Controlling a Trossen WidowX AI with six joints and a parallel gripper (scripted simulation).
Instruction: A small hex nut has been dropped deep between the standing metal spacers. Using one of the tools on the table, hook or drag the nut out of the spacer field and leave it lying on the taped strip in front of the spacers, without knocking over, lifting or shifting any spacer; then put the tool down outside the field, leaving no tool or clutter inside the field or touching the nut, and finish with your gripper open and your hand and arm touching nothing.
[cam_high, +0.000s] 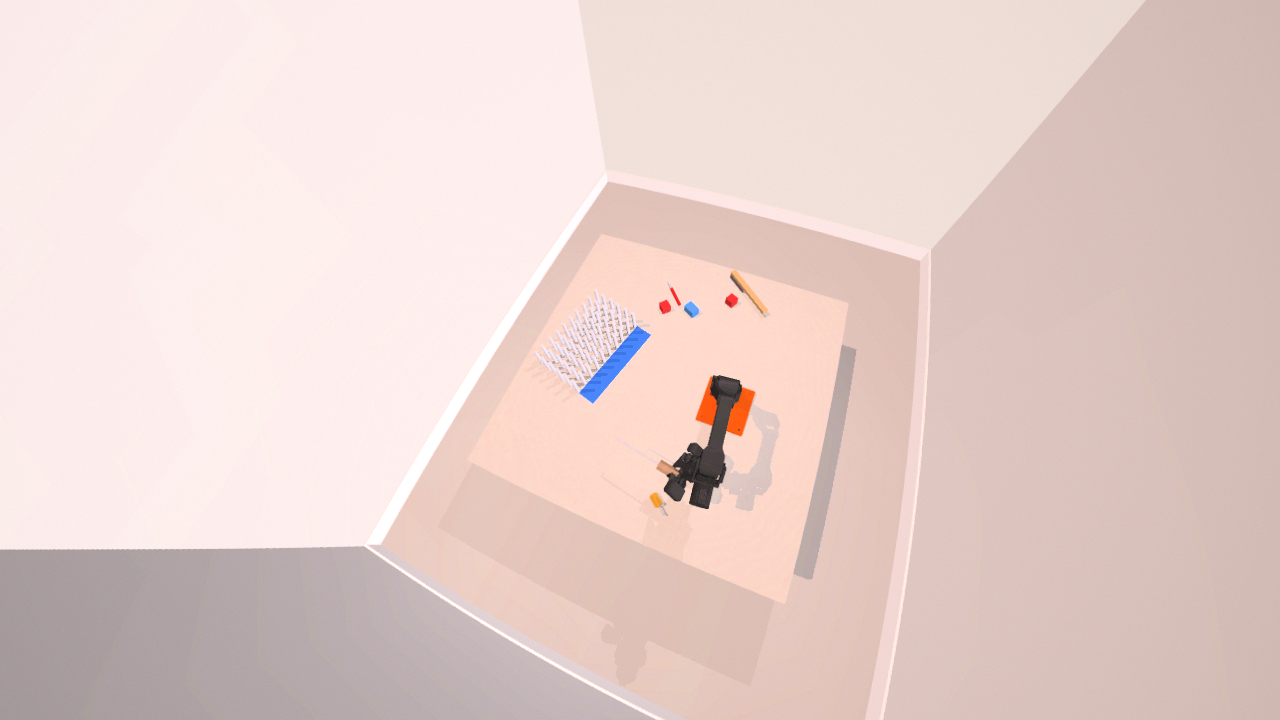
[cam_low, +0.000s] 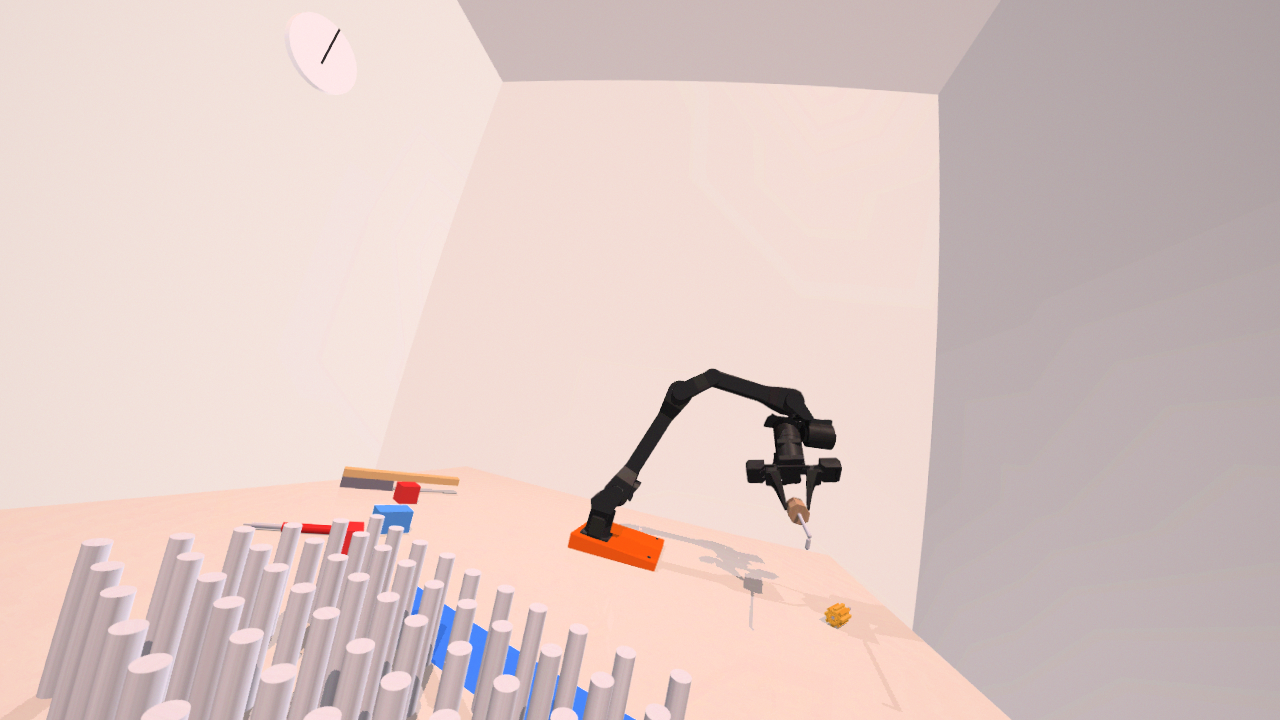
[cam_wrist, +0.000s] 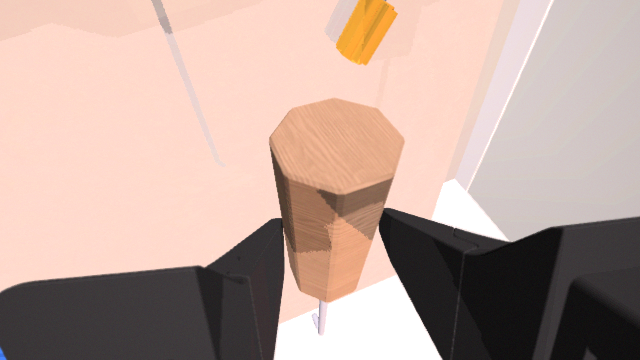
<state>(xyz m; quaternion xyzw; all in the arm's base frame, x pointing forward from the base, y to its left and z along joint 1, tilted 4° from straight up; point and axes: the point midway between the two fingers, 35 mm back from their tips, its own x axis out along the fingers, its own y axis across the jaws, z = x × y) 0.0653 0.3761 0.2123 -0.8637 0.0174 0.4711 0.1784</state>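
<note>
Now: gripper tip 10 cm short of the hook tool, 2 cm to the left of it and 1 cm above it. Also, from my gripper tip: blue block: 14 cm ahead, 74 cm to the right, 16 cm below; blue taped strip: 37 cm ahead, 38 cm to the right, 18 cm below; orange toothed piece: 1 cm ahead, 10 cm to the left, 17 cm below.
</note>
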